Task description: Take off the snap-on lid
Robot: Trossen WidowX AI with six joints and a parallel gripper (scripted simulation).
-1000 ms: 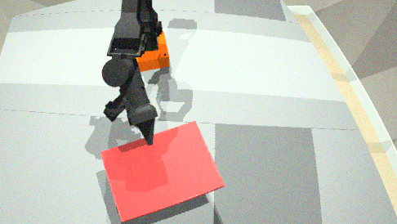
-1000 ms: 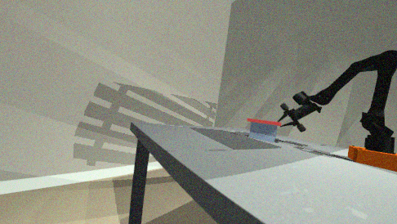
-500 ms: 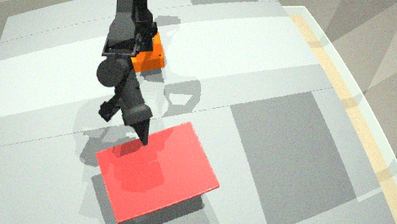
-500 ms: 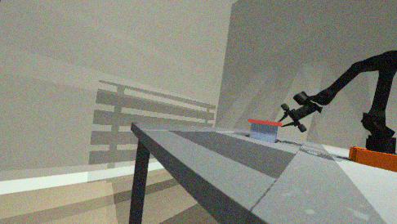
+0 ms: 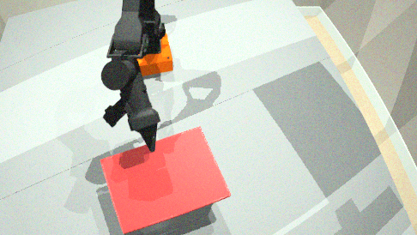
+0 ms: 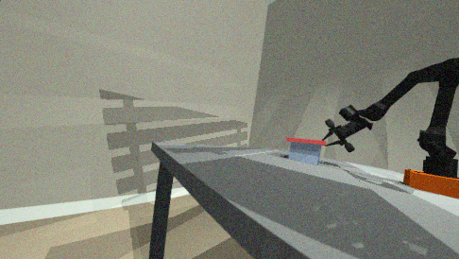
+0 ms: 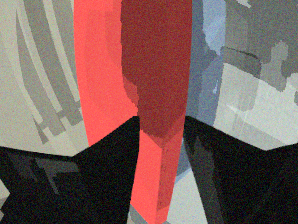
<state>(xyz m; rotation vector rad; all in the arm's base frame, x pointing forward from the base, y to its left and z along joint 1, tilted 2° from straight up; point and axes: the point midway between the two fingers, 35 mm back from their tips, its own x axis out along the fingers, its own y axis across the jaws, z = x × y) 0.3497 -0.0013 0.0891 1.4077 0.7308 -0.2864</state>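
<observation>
Now: the red lid 7 cm ahead of my gripper tip and 2 cm to the left of it. The rest, counted from my gripper tip: storage box: 7 cm ahead, 5 cm below, 2 cm to the left.
</observation>
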